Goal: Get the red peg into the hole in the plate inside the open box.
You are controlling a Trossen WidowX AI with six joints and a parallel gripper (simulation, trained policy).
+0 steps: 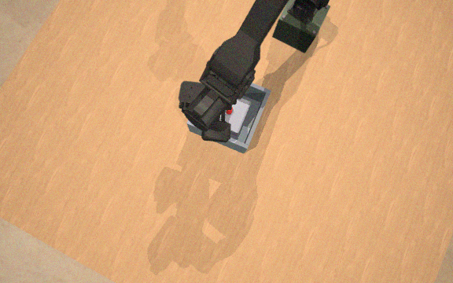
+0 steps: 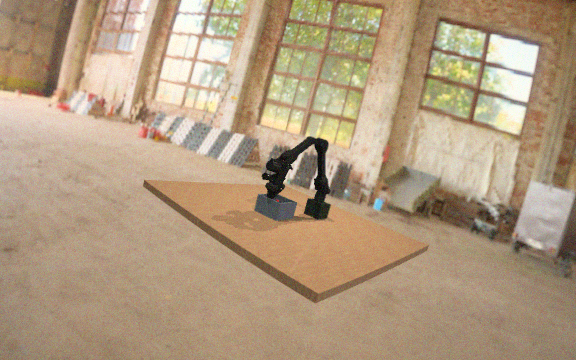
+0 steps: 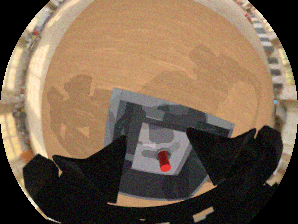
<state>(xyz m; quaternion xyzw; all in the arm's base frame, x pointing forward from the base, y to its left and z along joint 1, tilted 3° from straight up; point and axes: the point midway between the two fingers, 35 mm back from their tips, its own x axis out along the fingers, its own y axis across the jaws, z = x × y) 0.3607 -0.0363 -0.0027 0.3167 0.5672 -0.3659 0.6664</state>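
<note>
The red peg lies 30 mm to the left of my gripper tip, 30 mm below it and 30 mm behind it. Round my gripper tip: grey box: 50 mm below, 30 mm to the left, 30 mm behind; plate: 30 mm to the left, 30 mm below, 30 mm behind.
</note>
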